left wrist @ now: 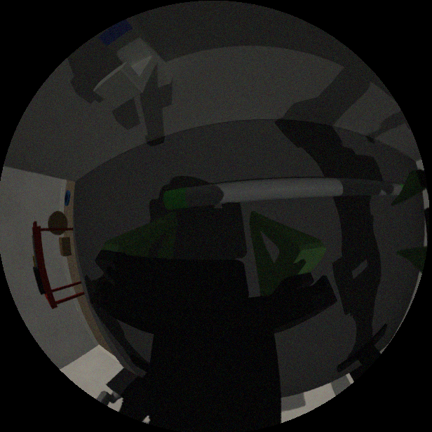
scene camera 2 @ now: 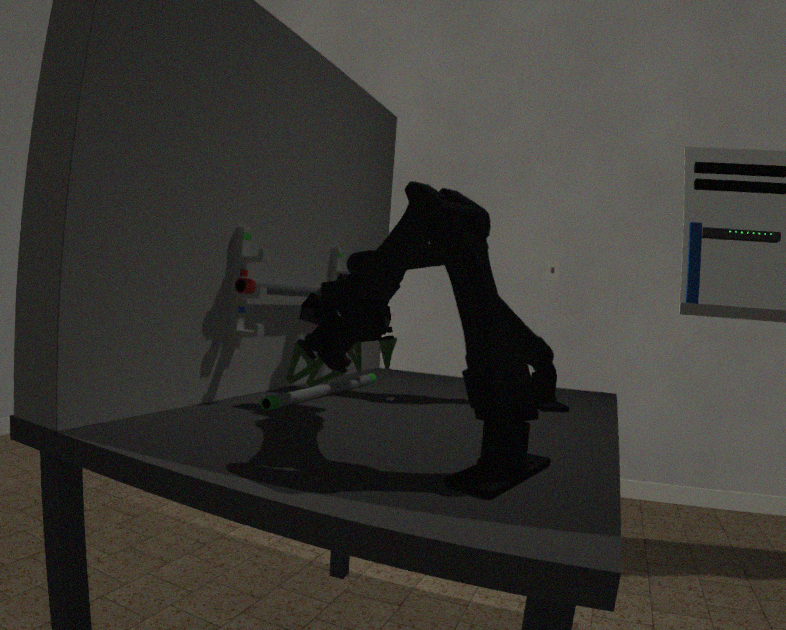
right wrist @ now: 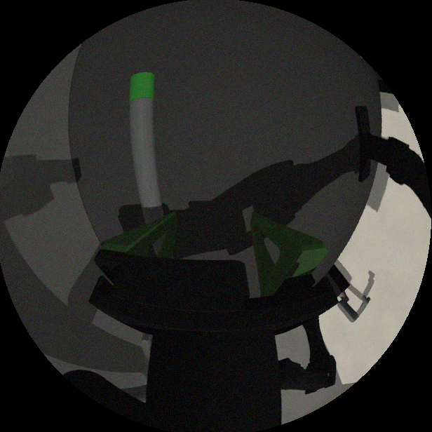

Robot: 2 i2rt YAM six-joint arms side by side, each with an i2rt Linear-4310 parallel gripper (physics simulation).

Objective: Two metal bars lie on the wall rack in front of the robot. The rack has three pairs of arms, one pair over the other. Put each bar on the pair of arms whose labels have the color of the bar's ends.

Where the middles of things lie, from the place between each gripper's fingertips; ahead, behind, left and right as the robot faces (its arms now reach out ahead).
Scene:
I see the green-ended bar [scene camera 2: 271, 402] 10 cm to the left of my right hand, 7 cm ahead of it and 4 cm below it.
My left hand is 18 cm to the left of the green-ended bar, 4 cm above it and 2 cm short of it.

